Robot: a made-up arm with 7 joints.
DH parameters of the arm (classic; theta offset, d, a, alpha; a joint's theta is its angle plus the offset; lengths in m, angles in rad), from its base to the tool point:
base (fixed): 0 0.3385 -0.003 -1.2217
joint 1: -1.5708 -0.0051 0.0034 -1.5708
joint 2: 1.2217 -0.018 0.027 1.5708
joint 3: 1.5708 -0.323 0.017 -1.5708
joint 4: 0 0.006 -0.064 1.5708
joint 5: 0 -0.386 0.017 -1.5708
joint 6: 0 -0.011 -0.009 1.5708
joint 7: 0.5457 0 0.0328 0
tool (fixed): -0.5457 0.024 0 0
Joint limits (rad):
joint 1: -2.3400..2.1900
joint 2: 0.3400..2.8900
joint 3: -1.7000..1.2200
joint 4: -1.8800..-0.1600
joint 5: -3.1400..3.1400
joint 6: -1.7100..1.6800
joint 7: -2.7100..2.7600
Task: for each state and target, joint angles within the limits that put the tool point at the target. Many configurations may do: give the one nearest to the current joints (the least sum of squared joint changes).
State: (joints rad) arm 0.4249 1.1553 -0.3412 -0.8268 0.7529 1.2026 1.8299
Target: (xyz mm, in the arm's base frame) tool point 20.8 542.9 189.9
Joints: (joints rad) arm 0.9556 1.3398 0.3400 -1.2349 0.7207 1.2323 1.9572
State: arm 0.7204 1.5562 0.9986 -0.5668 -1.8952 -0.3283 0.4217
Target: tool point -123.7 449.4 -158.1
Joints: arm 0.2504 0.7183 0.8979 -0.2871 -1.9378 -0.2675 0.3844
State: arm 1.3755 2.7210 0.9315 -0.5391 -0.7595 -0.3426 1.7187
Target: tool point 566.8 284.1 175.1
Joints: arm 1.7688 2.8618 0.8259 -0.8598 -0.7807 -0.3125 1.6836
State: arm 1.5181 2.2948 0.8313 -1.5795 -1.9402 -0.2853 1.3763
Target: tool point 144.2 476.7 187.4
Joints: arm 1.7096 1.8606 0.6498 -1.5045 -1.9509 -0.2466 1.3513
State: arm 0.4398 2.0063 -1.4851 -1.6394 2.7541 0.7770 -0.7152
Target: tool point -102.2 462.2 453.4
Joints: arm 0.9957 2.6910 -1.7000 -1.8800 2.0693 0.2946 -1.2179
